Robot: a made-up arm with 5 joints.
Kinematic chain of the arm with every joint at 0, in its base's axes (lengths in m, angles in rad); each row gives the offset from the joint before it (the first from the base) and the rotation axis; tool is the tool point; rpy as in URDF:
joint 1: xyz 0 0 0.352 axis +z
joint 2: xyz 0 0 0 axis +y
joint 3: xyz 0.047 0 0.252 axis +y
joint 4: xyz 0.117 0 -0.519 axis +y
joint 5: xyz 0.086 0 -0.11 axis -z
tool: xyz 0 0 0 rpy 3.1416 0 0
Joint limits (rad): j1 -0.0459..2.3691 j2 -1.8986..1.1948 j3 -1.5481..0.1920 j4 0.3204..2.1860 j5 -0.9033..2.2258
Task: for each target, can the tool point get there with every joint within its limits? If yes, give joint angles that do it. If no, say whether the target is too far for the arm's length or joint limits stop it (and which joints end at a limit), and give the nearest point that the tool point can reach.
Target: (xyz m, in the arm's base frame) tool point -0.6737 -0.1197 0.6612
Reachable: no: joint limits stop it (at a limit: joint 2, joint 3, joint 4) | nearest point -0.5962 -0.1059 0.8865 | short by 0.239 m
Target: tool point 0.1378 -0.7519 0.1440
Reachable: no: joint limits stop it (at a limit: joint 2, joint 3) | nearest point 0.0678 -0.3701 0.1785 | short by 0.390 m
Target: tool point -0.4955 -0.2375 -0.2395
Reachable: no: joint limits stop it (at a limit: joint 2) | nearest point -0.2462 -0.1180 -0.0185 | short by 0.354 m
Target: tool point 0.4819 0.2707 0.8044
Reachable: yes | joints 0.5118 -0.4596 -1.3193 0.9866 1.5897
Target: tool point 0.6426 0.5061 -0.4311
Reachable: no: too far | nearest point 0.4890 0.3851 -0.1590 | short by 0.335 m
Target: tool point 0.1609 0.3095 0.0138
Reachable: yes | joints 1.0913 0.1943 -0.5599 1.3252 1.3990
